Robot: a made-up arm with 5 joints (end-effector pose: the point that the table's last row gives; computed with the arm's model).
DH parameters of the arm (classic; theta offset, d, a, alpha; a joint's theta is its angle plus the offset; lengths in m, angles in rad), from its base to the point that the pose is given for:
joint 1: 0 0.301 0 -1.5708
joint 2: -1.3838 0 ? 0
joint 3: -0.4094 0 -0.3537 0
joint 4: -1.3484 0 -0.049 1.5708
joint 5: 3.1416 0.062 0 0
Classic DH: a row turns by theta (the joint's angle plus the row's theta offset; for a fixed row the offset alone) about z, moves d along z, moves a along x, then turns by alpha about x.
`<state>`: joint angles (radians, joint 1 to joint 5).
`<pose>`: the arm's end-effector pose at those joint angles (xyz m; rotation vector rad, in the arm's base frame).
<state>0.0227 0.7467 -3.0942 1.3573 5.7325</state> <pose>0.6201 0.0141 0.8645 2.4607 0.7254 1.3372</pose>
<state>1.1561 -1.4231 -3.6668 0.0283 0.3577</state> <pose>-0.3001 -0.6817 0.1771 1.9149 0.8078 -1.0578</pose>
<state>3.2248 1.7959 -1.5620 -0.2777 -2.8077</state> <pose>-0.4452 -0.0371 -0.2869 3.1072 -0.3915 -0.0671</pose>
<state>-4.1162 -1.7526 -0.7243 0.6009 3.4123</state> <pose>0.1346 -0.1984 0.6883 -1.2894 0.9257 2.0316</pose>
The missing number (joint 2, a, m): 0.4356
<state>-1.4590 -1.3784 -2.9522 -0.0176 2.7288</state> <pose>-0.0925 0.8241 0.4948 -0.6890 -1.1947 -1.6115</pose>
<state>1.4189 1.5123 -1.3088 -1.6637 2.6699</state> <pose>0.0765 0.4999 -0.0666 -1.4040 1.0141 0.7071</pose>
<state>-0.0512 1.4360 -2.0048 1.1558 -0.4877</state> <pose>0.6921 -0.0355 -0.0491 -2.8002 -0.6210 0.8356</pose>
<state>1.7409 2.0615 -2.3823 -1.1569 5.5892</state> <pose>-0.0996 0.5800 -0.2319 -0.6669 -1.8082 -1.5206</pose>
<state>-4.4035 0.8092 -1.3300 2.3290 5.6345</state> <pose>-0.1621 0.5080 0.2443 0.4607 1.4553 -1.5838</pose>
